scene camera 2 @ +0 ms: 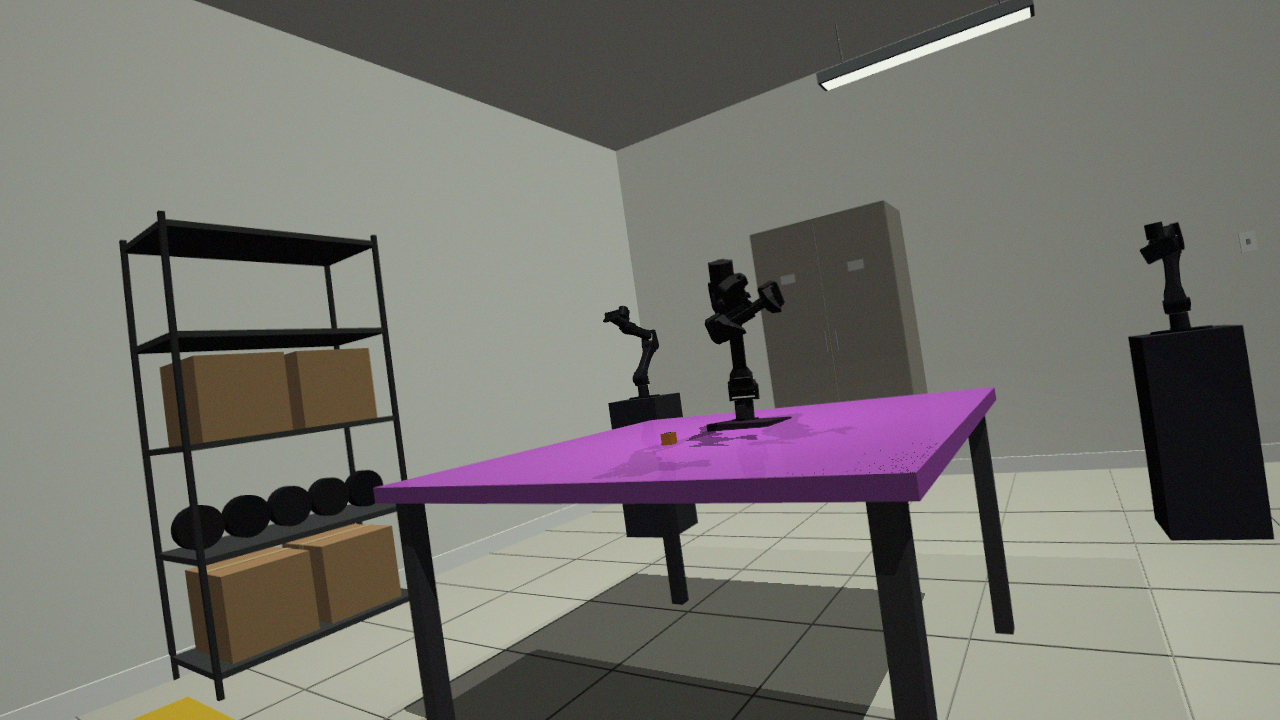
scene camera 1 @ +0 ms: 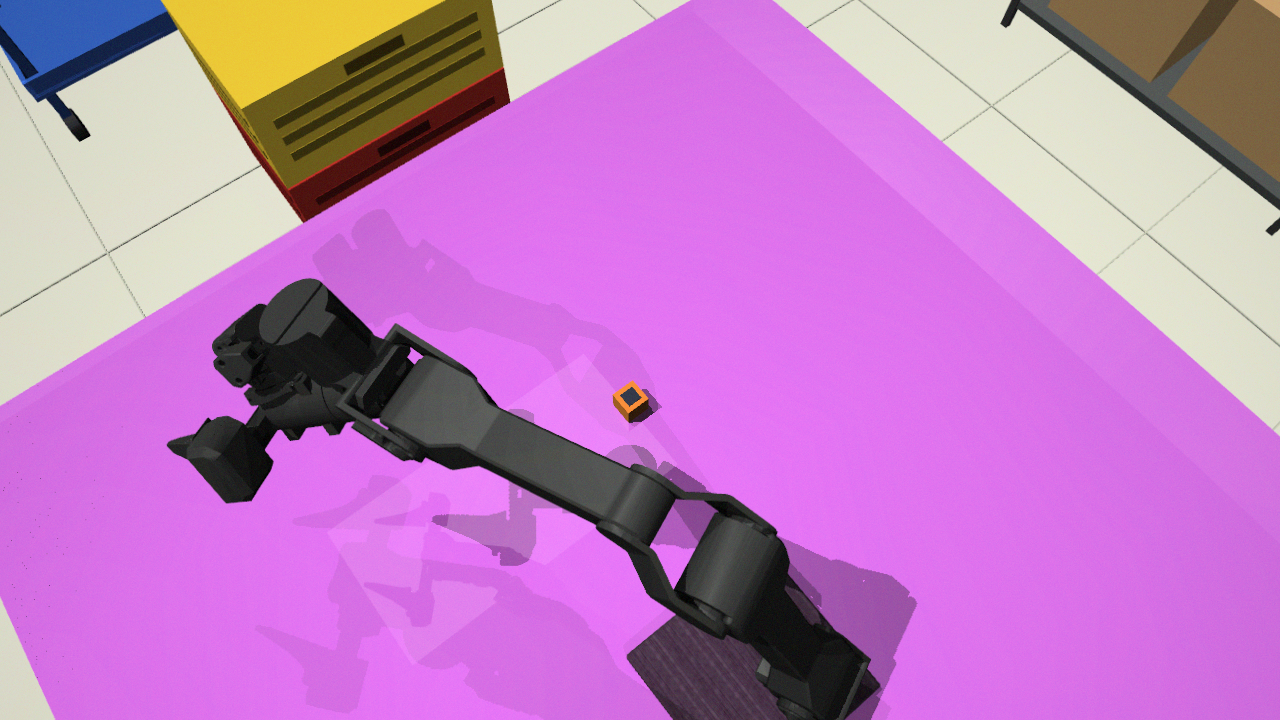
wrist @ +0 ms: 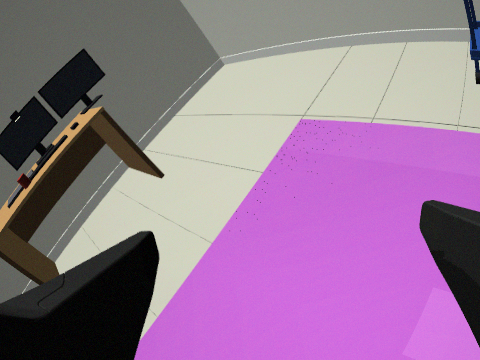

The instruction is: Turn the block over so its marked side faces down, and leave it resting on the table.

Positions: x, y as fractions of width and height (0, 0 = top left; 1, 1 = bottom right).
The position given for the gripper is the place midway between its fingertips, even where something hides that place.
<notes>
The gripper (scene camera 2: 0.60, 0.45) is open, holding nothing.
The gripper also shows in the wrist view (wrist: 0.61, 0.65).
</notes>
